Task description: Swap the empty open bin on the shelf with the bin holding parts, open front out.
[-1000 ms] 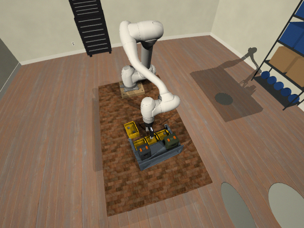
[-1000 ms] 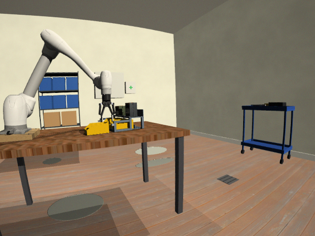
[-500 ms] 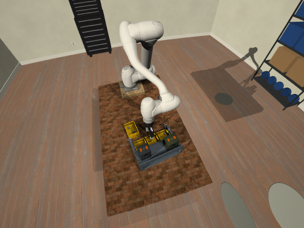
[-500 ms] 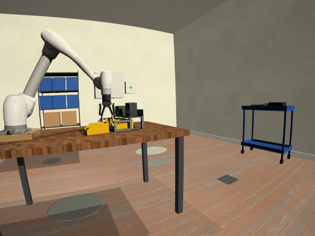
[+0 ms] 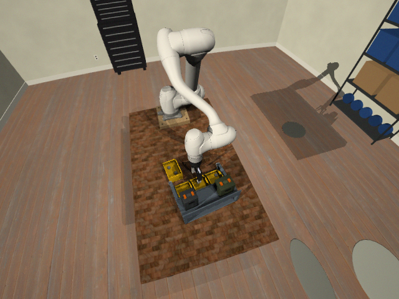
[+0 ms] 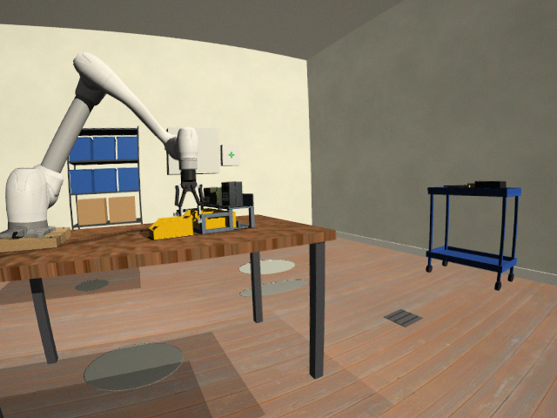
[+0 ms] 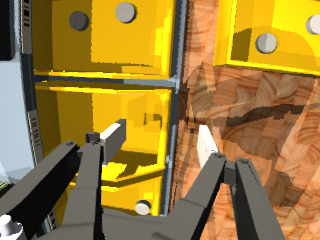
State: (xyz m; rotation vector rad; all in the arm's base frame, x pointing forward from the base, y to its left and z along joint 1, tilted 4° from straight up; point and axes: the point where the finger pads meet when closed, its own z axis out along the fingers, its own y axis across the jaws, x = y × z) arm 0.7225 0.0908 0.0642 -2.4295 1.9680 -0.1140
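The shelf lip is 10 mm behind my hand and 60 mm below it. Round my hand: dark box: 200 mm ahead, 80 mm to the right, 90 mm above; then board: 180 mm ahead, 40 mm to the left, 30 mm above; then green box: 150 mm ahead, 150 mm to the left, 80 mm above.
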